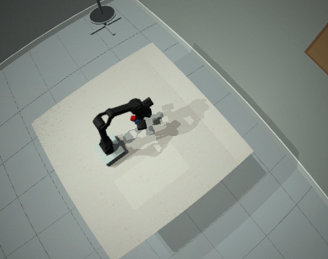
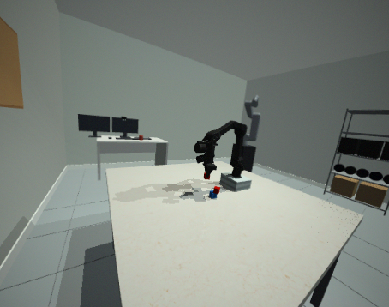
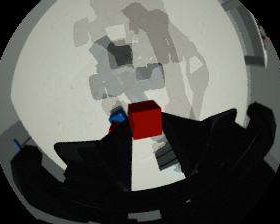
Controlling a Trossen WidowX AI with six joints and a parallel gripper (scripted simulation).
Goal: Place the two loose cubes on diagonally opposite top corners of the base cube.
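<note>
Now: gripper tip 2 cm past the blue base cube, 6 cm to the right of it and 10 cm above it. Also, from my gripper tip: red cube right at my gripper tip.
</note>
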